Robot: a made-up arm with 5 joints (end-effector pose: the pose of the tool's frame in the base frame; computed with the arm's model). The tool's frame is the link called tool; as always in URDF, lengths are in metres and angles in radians. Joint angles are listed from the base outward.
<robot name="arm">
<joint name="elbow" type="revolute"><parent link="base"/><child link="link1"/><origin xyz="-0.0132 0.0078 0.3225" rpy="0 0 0"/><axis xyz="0 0 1"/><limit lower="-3.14" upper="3.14"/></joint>
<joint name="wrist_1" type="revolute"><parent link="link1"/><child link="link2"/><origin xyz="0.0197 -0.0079 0.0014" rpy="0 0 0"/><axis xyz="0 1 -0.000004"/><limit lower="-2.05" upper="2.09"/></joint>
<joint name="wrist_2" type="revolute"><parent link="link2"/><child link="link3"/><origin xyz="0.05 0.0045 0.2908" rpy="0 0 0"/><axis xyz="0 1 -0.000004"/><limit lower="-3.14" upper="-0.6"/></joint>
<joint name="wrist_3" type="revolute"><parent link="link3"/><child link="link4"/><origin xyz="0.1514 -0.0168 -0.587" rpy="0 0 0"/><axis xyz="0 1 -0.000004"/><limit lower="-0.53" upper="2.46"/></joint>
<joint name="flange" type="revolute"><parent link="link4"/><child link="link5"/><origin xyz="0.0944 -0.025 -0.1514" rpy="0 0 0"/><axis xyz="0 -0.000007 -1"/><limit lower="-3.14" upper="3.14"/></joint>
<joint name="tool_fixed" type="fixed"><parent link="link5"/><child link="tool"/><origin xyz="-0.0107 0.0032 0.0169" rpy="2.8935 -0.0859 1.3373"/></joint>
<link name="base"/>
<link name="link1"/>
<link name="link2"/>
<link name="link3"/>
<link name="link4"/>
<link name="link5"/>
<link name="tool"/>
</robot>
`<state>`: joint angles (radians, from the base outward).
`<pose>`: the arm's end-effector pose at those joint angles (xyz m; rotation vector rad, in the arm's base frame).
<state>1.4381 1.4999 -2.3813 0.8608 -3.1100</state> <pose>0.1635 0.9631 -0.0942 2.8414 -0.5888 0.0486</pose>
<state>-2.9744 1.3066 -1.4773 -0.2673 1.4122</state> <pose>-0.7153 -0.0761 -0.2823 0.0316 -2.6020 -0.2476</pose>
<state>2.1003 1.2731 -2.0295 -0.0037 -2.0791</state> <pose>-0.4639 0.8890 0.0076 -2.6353 0.9514 0.8810</pose>
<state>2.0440 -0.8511 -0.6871 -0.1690 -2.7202</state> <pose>-0.2148 0.5167 0.8056 -1.7654 0.0947 0.9065</pose>
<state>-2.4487 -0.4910 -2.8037 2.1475 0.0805</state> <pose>0.0800 0.1387 1.1822 1.4435 -0.9878 -0.4031</pose>
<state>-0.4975 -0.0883 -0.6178 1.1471 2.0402</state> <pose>0.4743 -0.2991 0.1044 2.3084 -1.5051 -0.7179</pose>
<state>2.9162 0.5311 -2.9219 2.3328 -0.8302</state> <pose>-0.5792 0.1898 0.9524 2.3587 -1.6208 -0.1774</pose>
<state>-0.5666 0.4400 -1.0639 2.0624 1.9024</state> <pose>0.4185 -0.3096 0.0600 1.9394 -0.9520 -1.9997</pose>
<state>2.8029 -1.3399 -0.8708 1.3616 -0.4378</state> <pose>-0.2660 0.1465 0.8848 1.5378 -1.6685 -1.0952</pose>
